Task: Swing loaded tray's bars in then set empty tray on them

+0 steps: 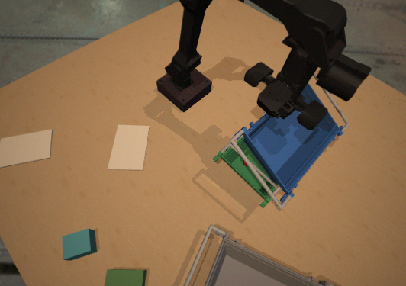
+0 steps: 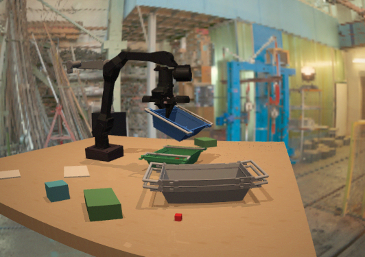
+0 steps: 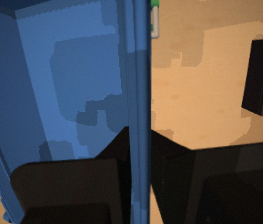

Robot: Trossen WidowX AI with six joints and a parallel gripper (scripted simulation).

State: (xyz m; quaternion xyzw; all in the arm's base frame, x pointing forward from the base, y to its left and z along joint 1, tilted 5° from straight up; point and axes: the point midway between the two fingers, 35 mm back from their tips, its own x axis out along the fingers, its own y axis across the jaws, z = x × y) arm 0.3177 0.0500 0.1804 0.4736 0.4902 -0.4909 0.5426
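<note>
Right now the blue tray is 70 mm ahead of my gripper tip. Also, from my gripper tip: teal block 530 mm to the right, 160 mm below, 80 mm behind.
</note>
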